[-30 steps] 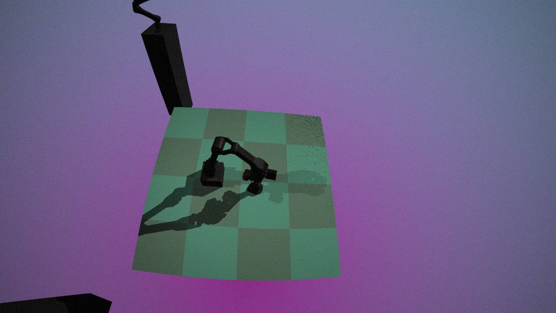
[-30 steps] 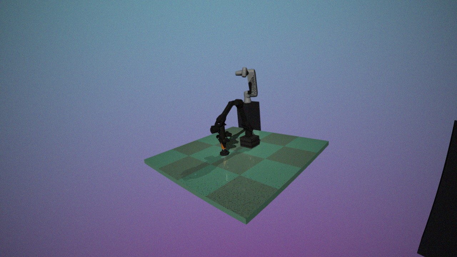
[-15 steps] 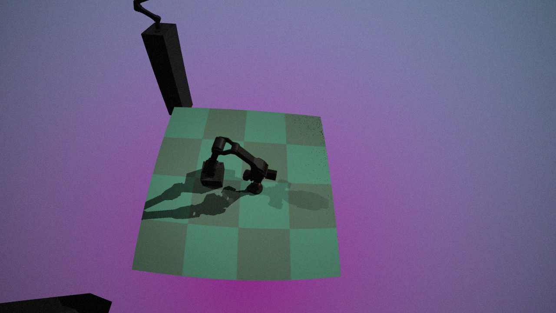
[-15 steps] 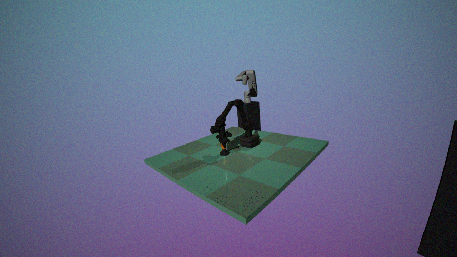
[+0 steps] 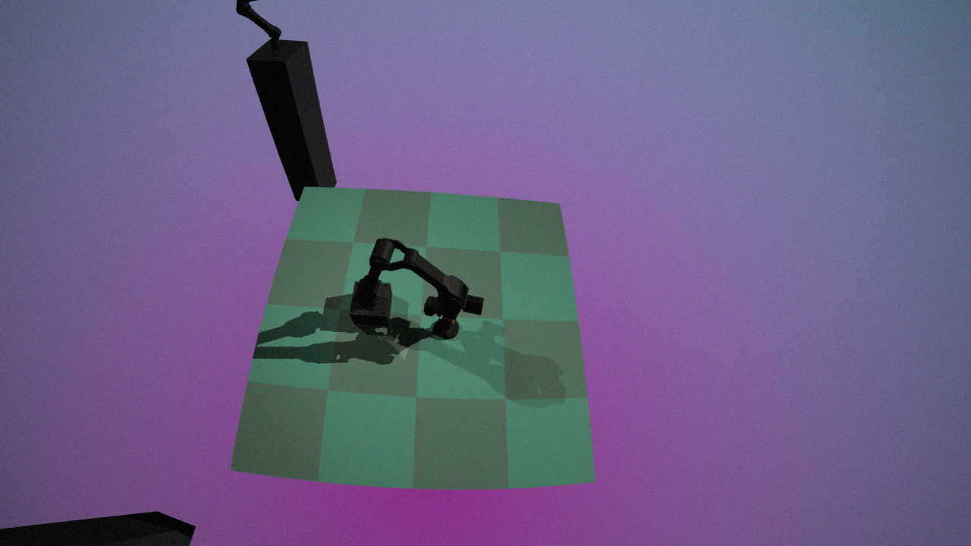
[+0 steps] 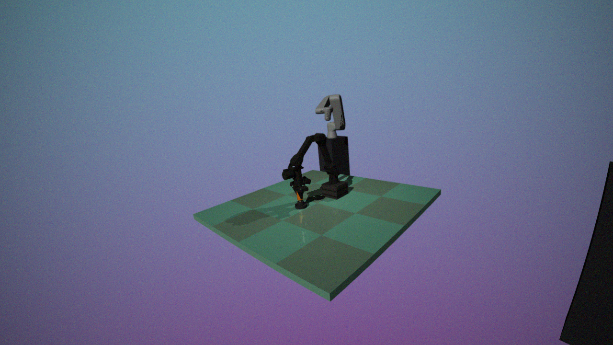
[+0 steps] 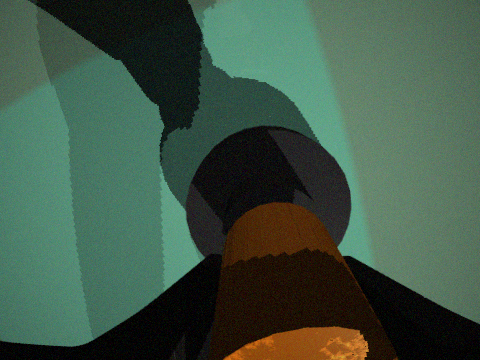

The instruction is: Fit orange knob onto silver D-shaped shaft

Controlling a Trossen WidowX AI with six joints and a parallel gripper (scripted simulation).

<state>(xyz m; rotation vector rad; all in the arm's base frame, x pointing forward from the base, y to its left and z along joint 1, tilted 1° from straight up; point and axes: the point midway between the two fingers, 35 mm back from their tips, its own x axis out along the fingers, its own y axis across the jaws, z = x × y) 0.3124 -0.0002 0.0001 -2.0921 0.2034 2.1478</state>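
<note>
Now: the round pedestal 4 cm below my gripper tip. Round my gripper tip: orange knob: 3 cm above.
</note>
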